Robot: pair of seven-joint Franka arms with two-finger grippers.
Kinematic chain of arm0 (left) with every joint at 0, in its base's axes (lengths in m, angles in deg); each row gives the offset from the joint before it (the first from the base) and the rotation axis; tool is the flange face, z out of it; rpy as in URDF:
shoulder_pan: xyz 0 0 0.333 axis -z
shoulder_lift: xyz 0 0 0 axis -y
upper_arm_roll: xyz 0 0 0.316 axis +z
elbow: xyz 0.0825 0 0 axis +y
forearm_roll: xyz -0.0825 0 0.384 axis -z
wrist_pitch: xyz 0 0 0 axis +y
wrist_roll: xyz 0.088 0 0 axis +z
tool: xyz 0 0 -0.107 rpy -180 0 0
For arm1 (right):
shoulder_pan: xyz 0 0 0.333 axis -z
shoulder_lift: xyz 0 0 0 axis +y
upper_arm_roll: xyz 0 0 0.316 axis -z
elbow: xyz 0.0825 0 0 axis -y
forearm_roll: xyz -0.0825 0 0.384 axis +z
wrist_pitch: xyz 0 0 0 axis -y
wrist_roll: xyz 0.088 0 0 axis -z
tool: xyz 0 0 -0.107 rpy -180 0 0
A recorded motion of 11 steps. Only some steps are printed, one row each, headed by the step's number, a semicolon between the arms.
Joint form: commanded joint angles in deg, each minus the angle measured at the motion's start. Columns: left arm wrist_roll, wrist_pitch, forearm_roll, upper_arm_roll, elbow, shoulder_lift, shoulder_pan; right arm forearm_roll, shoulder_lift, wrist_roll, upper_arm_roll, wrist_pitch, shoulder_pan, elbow.
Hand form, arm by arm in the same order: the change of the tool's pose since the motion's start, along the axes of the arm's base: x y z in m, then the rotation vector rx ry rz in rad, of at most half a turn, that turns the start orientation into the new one. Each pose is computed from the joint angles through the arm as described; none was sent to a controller.
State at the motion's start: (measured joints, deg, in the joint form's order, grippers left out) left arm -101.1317 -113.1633 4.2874 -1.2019 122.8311 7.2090 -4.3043; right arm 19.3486 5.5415 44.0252 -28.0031 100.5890 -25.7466 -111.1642
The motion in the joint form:
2: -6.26 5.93 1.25 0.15 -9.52 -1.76 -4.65; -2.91 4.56 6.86 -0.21 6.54 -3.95 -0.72
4: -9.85 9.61 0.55 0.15 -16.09 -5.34 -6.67; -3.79 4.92 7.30 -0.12 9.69 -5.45 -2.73
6: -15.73 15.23 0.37 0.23 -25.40 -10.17 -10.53; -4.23 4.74 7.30 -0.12 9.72 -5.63 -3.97
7: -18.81 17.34 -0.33 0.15 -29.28 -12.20 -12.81; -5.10 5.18 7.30 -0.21 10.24 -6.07 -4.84
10: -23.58 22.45 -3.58 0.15 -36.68 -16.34 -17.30; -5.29 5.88 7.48 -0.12 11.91 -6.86 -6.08
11: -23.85 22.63 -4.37 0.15 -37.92 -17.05 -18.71; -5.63 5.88 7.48 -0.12 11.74 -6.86 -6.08
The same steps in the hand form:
2: 0.0188 0.0428 0.0539 -0.0231 -0.0432 -0.0254; -0.0166 0.0285 -0.0393 -0.0432 -0.0323 -0.0487
4: 0.0360 0.0653 0.0693 -0.0172 -0.0352 -0.0617; -0.0281 0.0326 -0.0549 -0.0454 -0.0543 -0.0377
6: 0.0527 0.1080 0.0912 -0.0239 -0.0248 -0.1036; -0.0330 0.0285 -0.0627 -0.0646 -0.0524 -0.0281
7: 0.0564 0.1332 0.0997 -0.0162 -0.0216 -0.1235; -0.0383 0.0280 -0.0726 -0.0799 -0.0554 -0.0112
10: 0.0556 0.1880 0.1104 0.0186 0.0234 -0.1385; -0.0450 0.0288 -0.0861 -0.0858 -0.0547 -0.0060
11: 0.0534 0.2047 0.1128 0.0329 0.0236 -0.1196; -0.0450 0.0283 -0.0863 -0.0900 -0.0574 -0.0016

